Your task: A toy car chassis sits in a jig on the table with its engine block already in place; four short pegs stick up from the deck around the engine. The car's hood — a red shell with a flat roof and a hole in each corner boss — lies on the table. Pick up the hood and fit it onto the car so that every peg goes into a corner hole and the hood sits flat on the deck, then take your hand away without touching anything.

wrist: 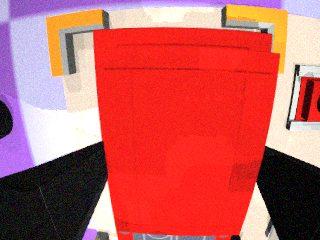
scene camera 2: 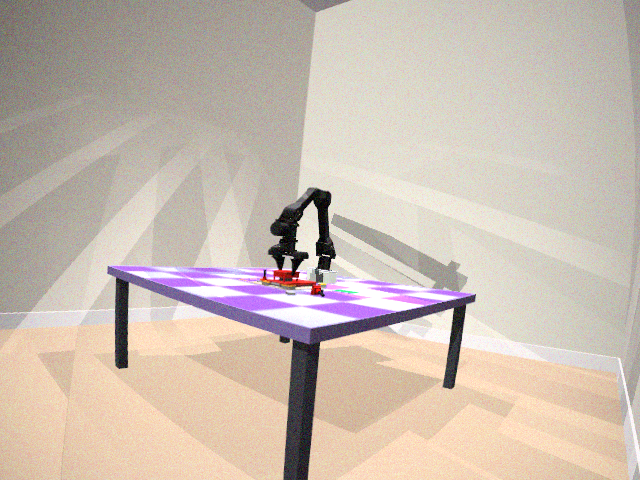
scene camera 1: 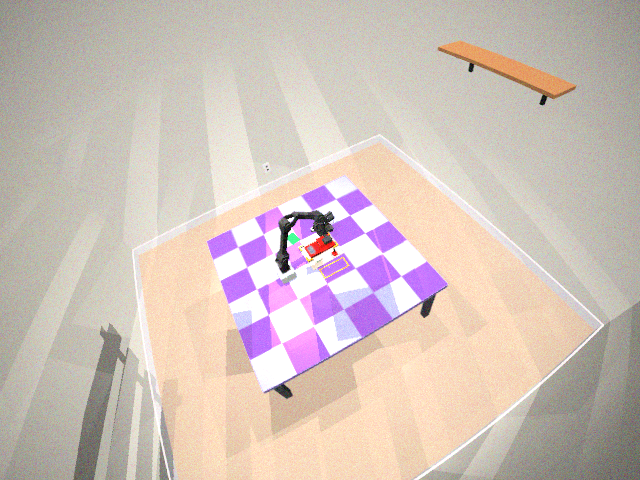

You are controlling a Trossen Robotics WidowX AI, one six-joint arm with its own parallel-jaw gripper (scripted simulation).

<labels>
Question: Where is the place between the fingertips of my gripper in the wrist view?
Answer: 182, 151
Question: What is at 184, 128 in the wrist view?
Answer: A red hood.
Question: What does my gripper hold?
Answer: A red hood.
</labels>
